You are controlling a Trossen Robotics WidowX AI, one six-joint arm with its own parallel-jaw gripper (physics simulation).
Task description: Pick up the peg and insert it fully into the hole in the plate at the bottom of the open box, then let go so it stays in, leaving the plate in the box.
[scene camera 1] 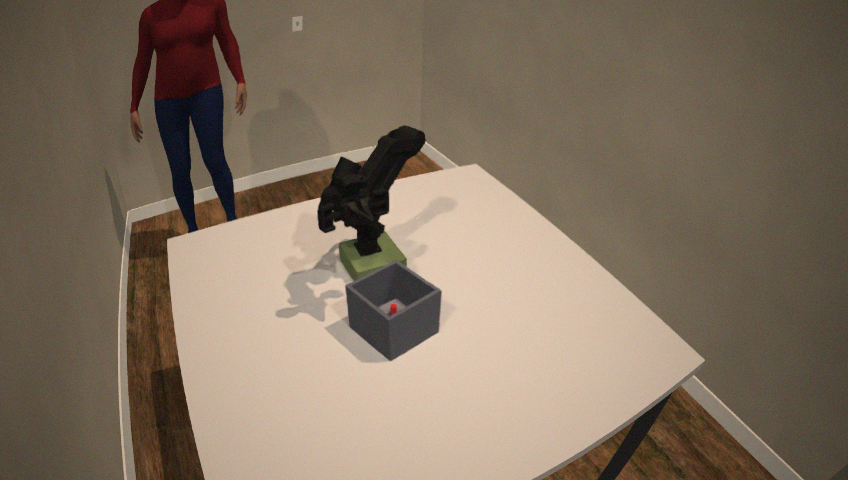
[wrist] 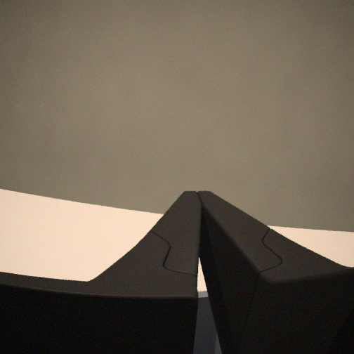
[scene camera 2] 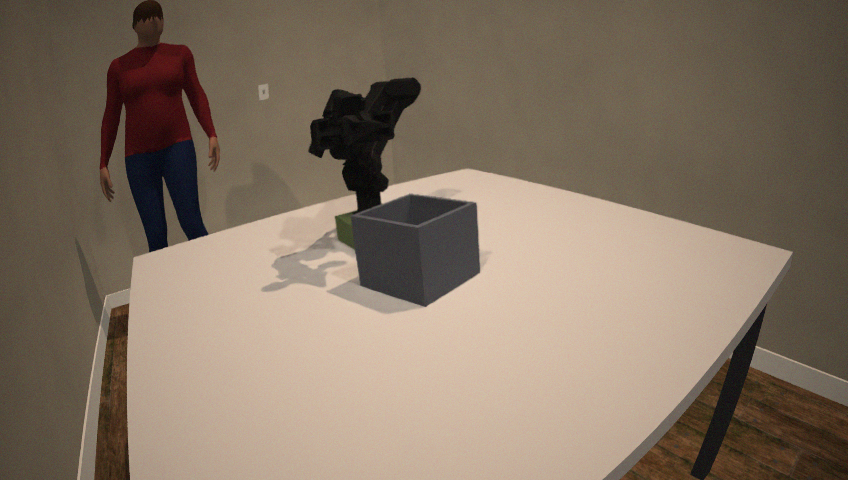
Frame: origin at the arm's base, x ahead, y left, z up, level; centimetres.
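Seen in the pictures: gripper, between the fingertips: [scene camera 1: 373, 221] [scene camera 2: 380, 125]; arm's base, origin of its link: [scene camera 1: 367, 247].
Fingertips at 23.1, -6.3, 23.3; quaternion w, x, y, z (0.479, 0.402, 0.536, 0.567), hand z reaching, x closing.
Pixels of each thing's middle, then the offset from my fingertips to it, as dx, dy, dz. Level surfaces: height alone.
- red peg, middle of its body: [scene camera 1: 393, 317] +6.0, +2.2, -24.4
- pale plate, middle of its body: [scene camera 1: 393, 321] +5.9, +2.1, -25.8
- open dark grey box, middle of its body: [scene camera 2: 417, 245] [scene camera 1: 393, 310] +5.5, +2.3, -22.3
- pale table, height of its surface: dz -29.2
The red peg [scene camera 1: 393, 309] stands upright inside the box, at the pale plate [scene camera 1: 385, 307] on its floor. A short upper length of the peg shows; the near wall hides its foot, so its depth in the hole cannot be told. The open dark grey box [scene camera 1: 414, 324] [scene camera 2: 450, 249] stands on the table; in the scene camera 2 view its walls hide the peg and plate. In the wrist view, my gripper [wrist: 195, 203] is shut and empty, its fingertips meeting. It is high, behind the box on the base side. Part of the box [wrist: 204, 320] shows between the fingers.
The black arm [scene camera 1: 392, 155] [scene camera 2: 395, 98] is folded above its green base block [scene camera 1: 380, 261] [scene camera 2: 345, 230], directly behind the box. All stand on the pale table [scene camera 1: 505, 356] [scene camera 2: 535, 356]. A person [scene camera 1: 187, 65] [scene camera 2: 157, 107] in a red top stands beyond the table at the back left.
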